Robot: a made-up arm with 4 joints. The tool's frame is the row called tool.
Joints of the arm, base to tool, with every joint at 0 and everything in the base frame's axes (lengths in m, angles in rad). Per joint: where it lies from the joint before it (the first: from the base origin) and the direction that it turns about. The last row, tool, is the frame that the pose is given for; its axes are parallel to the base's.
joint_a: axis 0 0 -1 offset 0.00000 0.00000 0.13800
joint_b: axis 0 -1 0 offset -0.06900 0.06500 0.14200
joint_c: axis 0 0 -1 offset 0.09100 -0.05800 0.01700
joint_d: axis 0 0 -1 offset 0.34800 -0.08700 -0.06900
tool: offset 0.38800 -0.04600 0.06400
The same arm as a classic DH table. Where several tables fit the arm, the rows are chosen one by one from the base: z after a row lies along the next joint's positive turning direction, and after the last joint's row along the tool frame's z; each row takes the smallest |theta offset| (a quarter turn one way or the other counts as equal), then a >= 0, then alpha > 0; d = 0 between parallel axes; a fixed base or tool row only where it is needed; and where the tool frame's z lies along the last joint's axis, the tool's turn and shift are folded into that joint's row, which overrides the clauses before.
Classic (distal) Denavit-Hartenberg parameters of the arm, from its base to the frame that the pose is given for. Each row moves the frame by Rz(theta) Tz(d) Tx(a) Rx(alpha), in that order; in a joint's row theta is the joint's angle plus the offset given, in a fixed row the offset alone. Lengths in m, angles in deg.
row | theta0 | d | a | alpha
base (fixed) | 0 | 0 | 0 | 180
joint_a | 0 | -0.28 | -0.069 | -90
joint_b | 0 | -0.007 | 0.091 | 90
joint_c | 14.04 | 0 | 0.3587 | 0
joint_d | -7.28 | 0 | 0.3907 | 180
tool (fixed) | 6.76 | 0.012 | 0 | 0

